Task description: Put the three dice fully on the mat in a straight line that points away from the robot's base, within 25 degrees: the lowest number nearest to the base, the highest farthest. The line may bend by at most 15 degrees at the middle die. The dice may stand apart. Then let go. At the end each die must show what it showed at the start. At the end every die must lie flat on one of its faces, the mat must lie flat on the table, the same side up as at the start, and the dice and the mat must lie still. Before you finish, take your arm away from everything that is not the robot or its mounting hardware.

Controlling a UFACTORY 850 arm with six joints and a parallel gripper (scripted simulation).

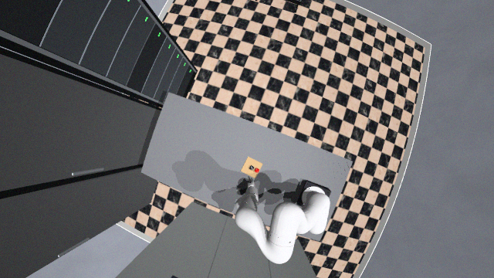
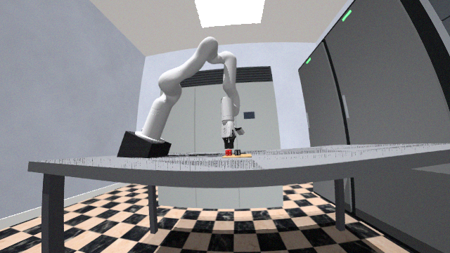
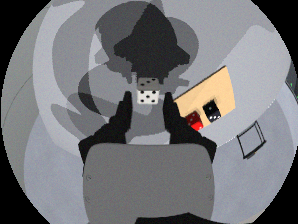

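Right now the white die is 4 cm below my hand. Round my hand: tan mat 5 cm ahead, 13 cm to the right, 5 cm below; then red die 13 cm to the right, 4 cm below; then black die 5 cm ahead, 13 cm to the right, 4 cm below.
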